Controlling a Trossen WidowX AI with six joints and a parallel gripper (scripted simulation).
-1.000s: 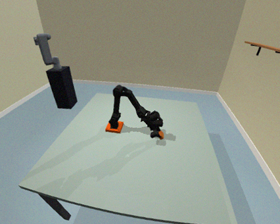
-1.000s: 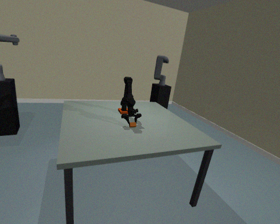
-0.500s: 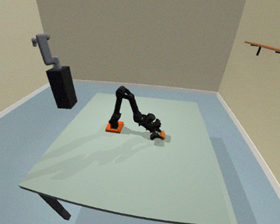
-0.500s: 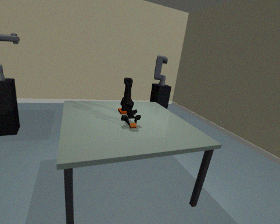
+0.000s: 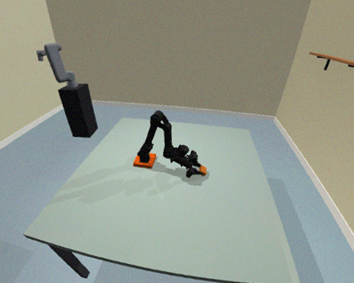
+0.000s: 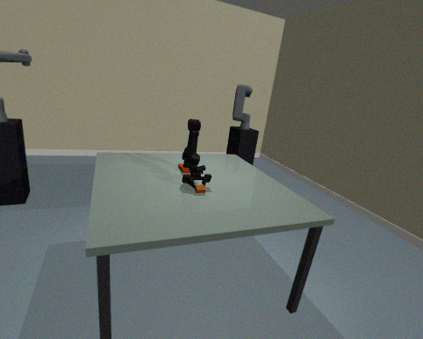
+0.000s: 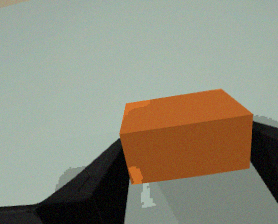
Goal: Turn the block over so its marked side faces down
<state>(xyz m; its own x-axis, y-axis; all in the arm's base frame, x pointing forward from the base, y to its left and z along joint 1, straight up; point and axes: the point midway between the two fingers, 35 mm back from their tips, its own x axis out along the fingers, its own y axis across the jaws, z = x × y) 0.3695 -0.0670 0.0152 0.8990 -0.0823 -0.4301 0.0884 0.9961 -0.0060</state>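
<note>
The orange block is 1 cm below my gripper tip.
</note>
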